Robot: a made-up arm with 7 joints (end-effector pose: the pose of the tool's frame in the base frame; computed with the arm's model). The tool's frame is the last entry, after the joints. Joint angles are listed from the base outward.
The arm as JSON. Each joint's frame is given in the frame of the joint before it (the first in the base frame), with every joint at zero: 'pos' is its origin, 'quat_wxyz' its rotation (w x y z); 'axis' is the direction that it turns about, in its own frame. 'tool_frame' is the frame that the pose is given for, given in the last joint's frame.
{
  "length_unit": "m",
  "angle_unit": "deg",
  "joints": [
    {
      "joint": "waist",
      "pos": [
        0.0,
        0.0,
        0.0
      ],
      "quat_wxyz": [
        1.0,
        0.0,
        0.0,
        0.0
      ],
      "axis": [
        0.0,
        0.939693,
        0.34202
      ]
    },
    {
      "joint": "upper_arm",
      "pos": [
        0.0,
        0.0,
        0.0
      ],
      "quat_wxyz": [
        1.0,
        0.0,
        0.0,
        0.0
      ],
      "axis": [
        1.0,
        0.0,
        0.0
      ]
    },
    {
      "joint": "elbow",
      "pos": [
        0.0,
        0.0,
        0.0
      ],
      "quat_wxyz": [
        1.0,
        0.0,
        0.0,
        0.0
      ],
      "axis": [
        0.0,
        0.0,
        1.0
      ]
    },
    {
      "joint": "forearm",
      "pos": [
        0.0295,
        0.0,
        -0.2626
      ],
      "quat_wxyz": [
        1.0,
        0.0,
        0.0,
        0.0
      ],
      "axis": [
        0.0,
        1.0,
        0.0
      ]
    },
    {
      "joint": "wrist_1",
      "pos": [
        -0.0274,
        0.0,
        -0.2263
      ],
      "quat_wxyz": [
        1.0,
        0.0,
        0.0,
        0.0
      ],
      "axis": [
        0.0,
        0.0,
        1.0
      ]
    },
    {
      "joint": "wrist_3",
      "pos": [
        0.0,
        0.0,
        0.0
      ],
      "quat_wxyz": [
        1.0,
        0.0,
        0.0,
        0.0
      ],
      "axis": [
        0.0,
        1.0,
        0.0
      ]
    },
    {
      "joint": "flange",
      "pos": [
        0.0,
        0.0,
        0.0
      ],
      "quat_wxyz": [
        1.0,
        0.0,
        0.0,
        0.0
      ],
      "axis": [
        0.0,
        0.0,
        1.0
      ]
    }
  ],
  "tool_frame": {
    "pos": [
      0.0,
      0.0,
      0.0
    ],
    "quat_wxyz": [
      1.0,
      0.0,
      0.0,
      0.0
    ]
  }
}
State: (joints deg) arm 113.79 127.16 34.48 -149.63 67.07 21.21 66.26
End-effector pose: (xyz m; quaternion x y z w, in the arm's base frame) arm 0.0491 0.1056 -0.1452 -0.2253 0.2551 0.1275 0.9316
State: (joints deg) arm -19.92 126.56 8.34 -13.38 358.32 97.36 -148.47
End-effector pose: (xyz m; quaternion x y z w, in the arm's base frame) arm 0.0012 0.3847 0.3070 -0.0021 0.5736 -0.2351 0.7847
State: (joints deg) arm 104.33 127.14 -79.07 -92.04 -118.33 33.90 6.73
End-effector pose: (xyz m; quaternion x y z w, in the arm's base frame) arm -0.1648 0.3257 0.1099 0.5354 0.0112 0.8395 0.0919
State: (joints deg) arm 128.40 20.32 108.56 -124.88 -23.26 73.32 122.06
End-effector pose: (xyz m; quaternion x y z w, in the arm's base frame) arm -0.0754 0.1539 0.2194 0.7960 -0.5888 0.1081 0.0902
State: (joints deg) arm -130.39 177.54 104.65 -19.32 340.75 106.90 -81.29
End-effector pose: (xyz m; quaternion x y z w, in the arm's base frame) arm -0.3508 0.2192 -0.2655 0.1734 -0.8455 0.4245 0.2735
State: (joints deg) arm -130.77 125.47 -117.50 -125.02 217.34 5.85 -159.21
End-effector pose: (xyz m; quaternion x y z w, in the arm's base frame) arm 0.1874 0.1846 0.0896 0.1241 -0.7532 -0.4208 0.4901
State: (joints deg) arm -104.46 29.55 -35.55 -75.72 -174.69 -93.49 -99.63
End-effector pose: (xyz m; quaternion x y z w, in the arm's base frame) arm 0.3028 -0.1729 0.2366 -0.0854 -0.7124 0.2622 0.6454
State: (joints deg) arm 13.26 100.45 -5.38 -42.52 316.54 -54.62 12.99
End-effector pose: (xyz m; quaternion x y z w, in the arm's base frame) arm 0.1367 0.4551 0.0337 0.3196 -0.1113 -0.7498 0.5686
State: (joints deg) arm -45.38 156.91 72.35 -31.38 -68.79 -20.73 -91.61
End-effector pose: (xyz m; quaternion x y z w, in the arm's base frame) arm -0.2754 0.1097 0.3853 0.7797 0.6055 0.1592 0.0099
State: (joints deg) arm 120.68 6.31 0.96 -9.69 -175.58 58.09 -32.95
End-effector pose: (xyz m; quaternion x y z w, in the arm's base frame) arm -0.4305 -0.1796 0.1562 0.4602 -0.0808 0.8824 0.0551
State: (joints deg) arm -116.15 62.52 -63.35 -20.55 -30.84 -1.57 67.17
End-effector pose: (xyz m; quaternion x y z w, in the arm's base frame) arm 0.3490 0.1831 0.2933 0.4056 -0.8089 -0.1028 0.4131
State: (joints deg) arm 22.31 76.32 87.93 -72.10 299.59 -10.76 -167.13
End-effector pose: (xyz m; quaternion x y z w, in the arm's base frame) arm 0.0071 0.4050 0.1419 -0.2608 -0.9014 0.3094 0.1542
